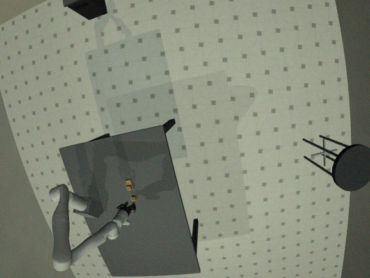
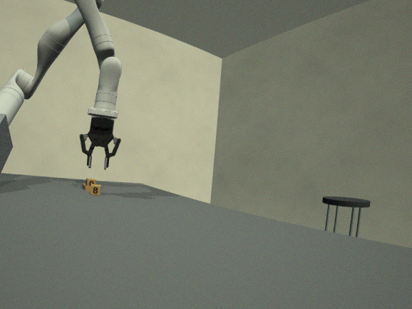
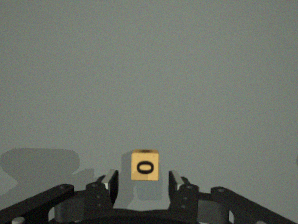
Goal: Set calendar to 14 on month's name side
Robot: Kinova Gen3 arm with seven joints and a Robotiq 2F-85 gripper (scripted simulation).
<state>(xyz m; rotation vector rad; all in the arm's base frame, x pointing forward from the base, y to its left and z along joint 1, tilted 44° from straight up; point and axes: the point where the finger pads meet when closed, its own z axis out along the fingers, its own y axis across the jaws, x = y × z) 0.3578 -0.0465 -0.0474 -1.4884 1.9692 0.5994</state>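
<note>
The number cube lies 80 mm below my hand. Also, from my hand: wooden tray: 110 mm to the left, 90 mm below.
</note>
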